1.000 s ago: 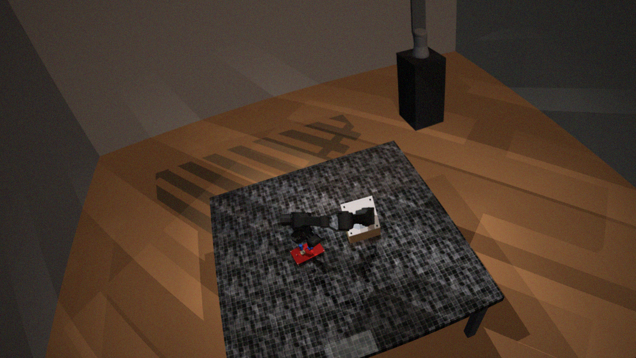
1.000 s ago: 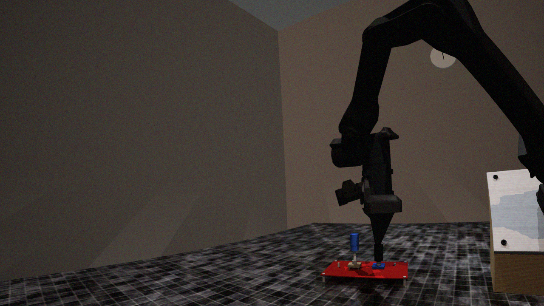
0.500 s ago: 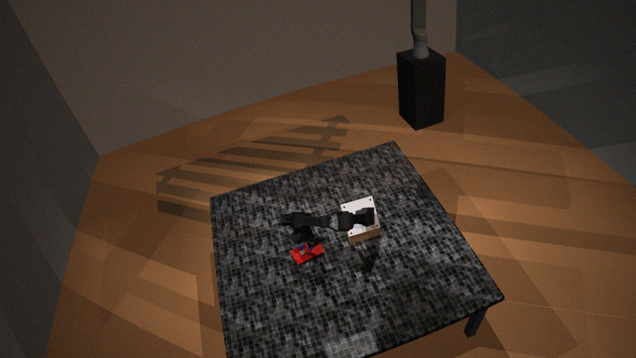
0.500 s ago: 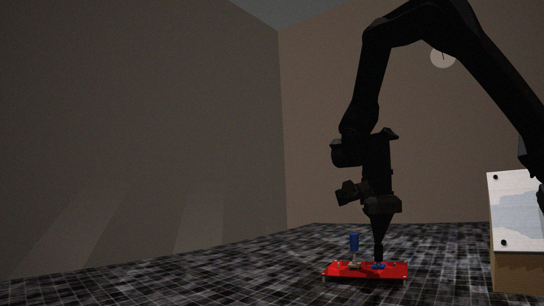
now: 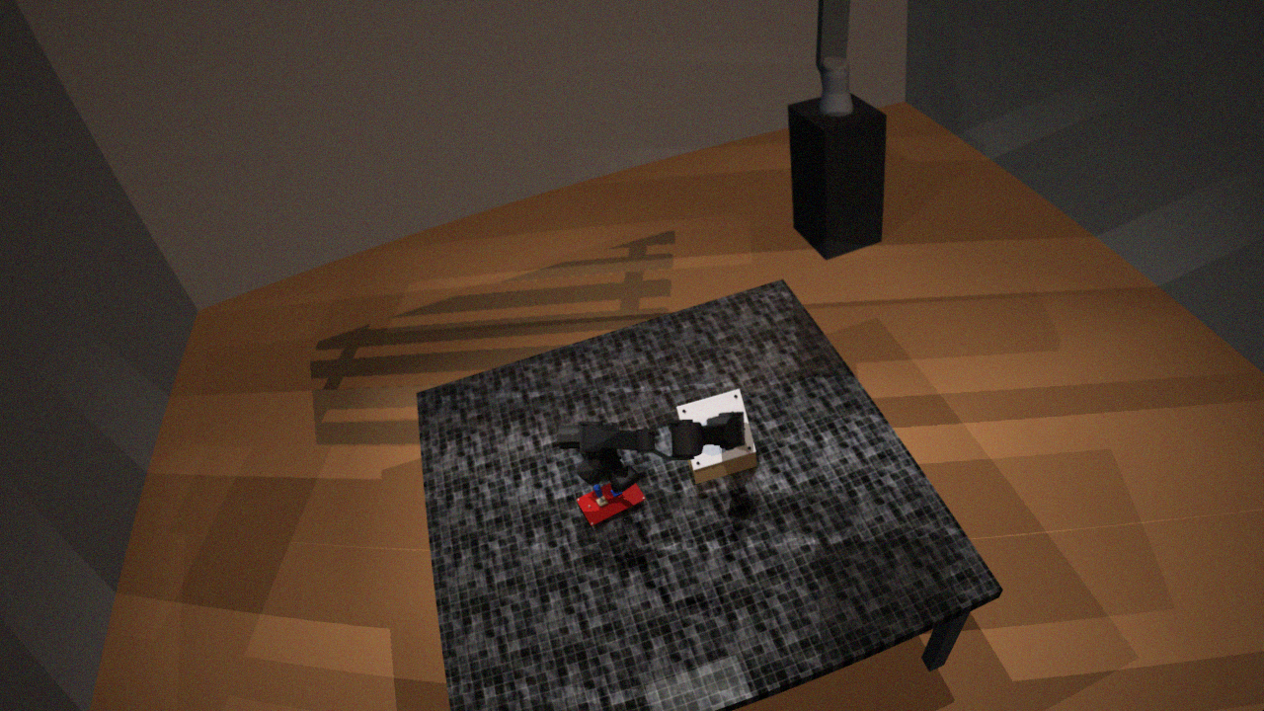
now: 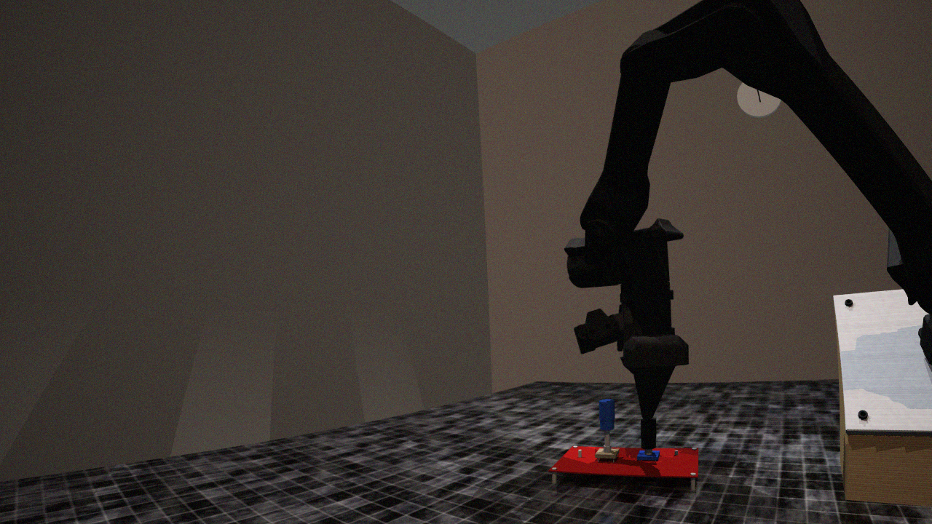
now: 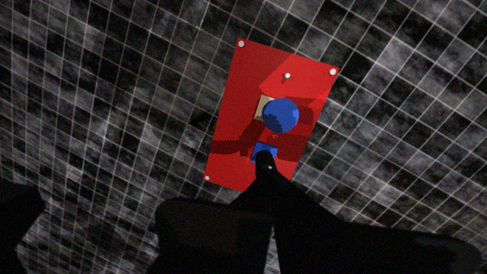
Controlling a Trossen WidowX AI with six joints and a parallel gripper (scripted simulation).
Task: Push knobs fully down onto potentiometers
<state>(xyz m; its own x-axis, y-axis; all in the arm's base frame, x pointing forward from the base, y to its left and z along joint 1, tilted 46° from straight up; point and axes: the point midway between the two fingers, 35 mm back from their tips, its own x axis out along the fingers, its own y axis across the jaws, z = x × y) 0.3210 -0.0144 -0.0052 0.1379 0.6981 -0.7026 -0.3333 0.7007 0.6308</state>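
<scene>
My gripper tip is now 40 mm short of the blue knob and 20 mm to the right of it.
</scene>
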